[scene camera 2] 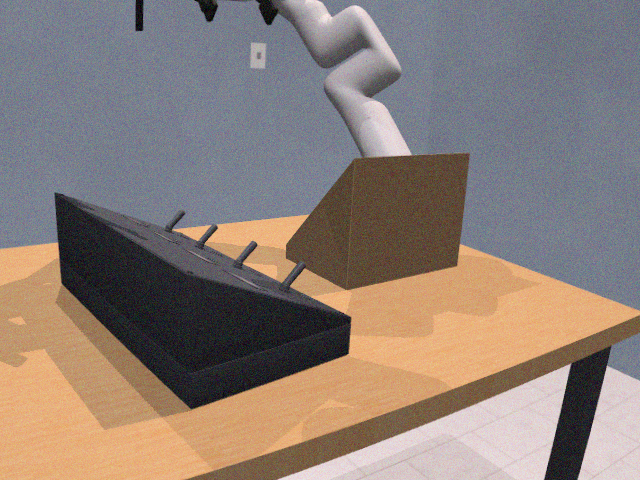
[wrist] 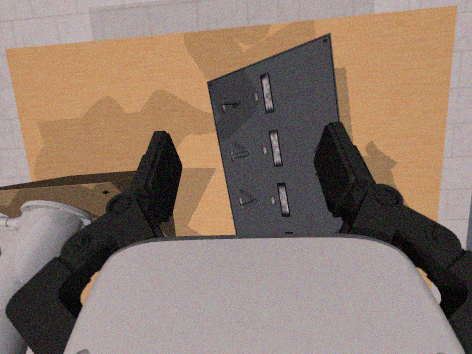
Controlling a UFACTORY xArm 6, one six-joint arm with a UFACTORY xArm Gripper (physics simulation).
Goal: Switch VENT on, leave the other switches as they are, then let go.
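Places are measured from the arm's base along level axes (x ahead, y left, z up), in centimetres.
Where they show: gripper, between the fingertips: (scene camera 2: 243, 16) (wrist: 246, 145); arm's base, origin of its link: (scene camera 2: 401, 183) (wrist: 60, 214).
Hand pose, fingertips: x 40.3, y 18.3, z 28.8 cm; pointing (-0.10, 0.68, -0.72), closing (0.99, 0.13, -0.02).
Observation:
Things, the pixels of their centre, and the offset from my fingertips. "*": a spot on its surface instead. Level surfaces: height alone.
- black sloped switch panel, a spot on its surface: (scene camera 2: 134, 263) * dx +16.6, dy +7.7, dz -32.1 cm
- VENT lever, middle of its body: (scene camera 2: 207, 235) (wrist: 248, 204) dx +1.2, dy -13.7, dz -35.3 cm
- wooden table, height of its surface: dz -46.4 cm
The black sloped switch panel (scene camera 2: 134, 263) (wrist: 305, 100) stands on the table. Four thin grey levers rise from its slope in the scene view, all leaning the same way, towards the low edge. The VENT lever (scene camera 2: 207, 236) (wrist: 246, 200) is second from the far end, beside its blurred label (wrist: 283, 200); the lettering is not readable. The far-end switch is hidden in the wrist view by the gripper body. My gripper (scene camera 2: 238, 16) (wrist: 246, 145) is open and empty, high above the panel and touching no lever. Its fingertips show at the top edge of the scene view.
A brown wedge-shaped box (scene camera 2: 403, 222) stands right of the panel in the scene view, with the white arm (scene camera 2: 382, 129) rising behind it. The wooden table (scene camera 2: 516, 310) (wrist: 400, 60) has its front edge at the lower right. A wall plate (scene camera 2: 257, 55) is on the back wall.

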